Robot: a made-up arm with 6 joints. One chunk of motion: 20 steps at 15 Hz.
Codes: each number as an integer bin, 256 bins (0 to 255) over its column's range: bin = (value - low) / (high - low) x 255, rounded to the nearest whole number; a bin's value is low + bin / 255 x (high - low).
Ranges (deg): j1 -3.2..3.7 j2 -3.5..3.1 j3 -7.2..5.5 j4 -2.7..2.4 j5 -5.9..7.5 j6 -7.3..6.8
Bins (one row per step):
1: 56 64 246 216 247 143
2: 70 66 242 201 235 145
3: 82 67 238 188 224 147
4: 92 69 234 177 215 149
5: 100 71 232 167 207 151
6: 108 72 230 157 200 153
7: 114 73 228 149 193 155
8: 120 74 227 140 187 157
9: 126 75 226 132 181 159
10: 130 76 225 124 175 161
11: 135 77 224 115 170 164
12: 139 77 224 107 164 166
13: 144 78 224 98 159 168
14: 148 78 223 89 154 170
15: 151 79 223 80 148 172
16: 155 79 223 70 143 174
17: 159 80 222 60 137 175
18: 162 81 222 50 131 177
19: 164 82 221 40 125 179
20: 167 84 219 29 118 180
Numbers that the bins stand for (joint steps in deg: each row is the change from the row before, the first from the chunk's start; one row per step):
1: -1.685 -1.844 5.052 1.620 7.080 0.607
2: -1.306 -1.792 4.853 1.320 6.449 0.718
3: -0.981 -1.766 4.653 1.060 5.871 0.828
4: -0.711 -1.714 4.454 0.840 5.398 0.939
5: -0.494 -1.662 4.355 0.640 4.978 1.049
6: -0.278 -1.636 4.255 0.440 4.610 1.160
7: -0.115 -1.611 4.155 0.280 4.242 1.271
8: 0.047 -1.585 4.105 0.100 3.927 1.381
9: 0.209 -1.559 4.056 -0.060 3.611 1.492
10: 0.318 -1.533 4.006 -0.220 3.296 1.602
11: 0.453 -1.507 3.956 -0.400 3.033 1.768
12: 0.561 -1.507 3.956 -0.560 2.718 1.879
13: 0.696 -1.481 3.956 -0.740 2.455 1.989
14: 0.805 -1.481 3.906 -0.920 2.193 2.100
15: 0.886 -1.455 3.906 -1.100 1.877 2.211
16: 0.994 -1.455 3.906 -1.300 1.615 2.321
17: 1.102 -1.429 3.856 -1.500 1.299 2.376
18: 1.184 -1.404 3.856 -1.700 0.984 2.487
19: 1.238 -1.378 3.807 -1.900 0.669 2.598
20: 1.319 -1.326 3.707 -2.120 0.301 2.653

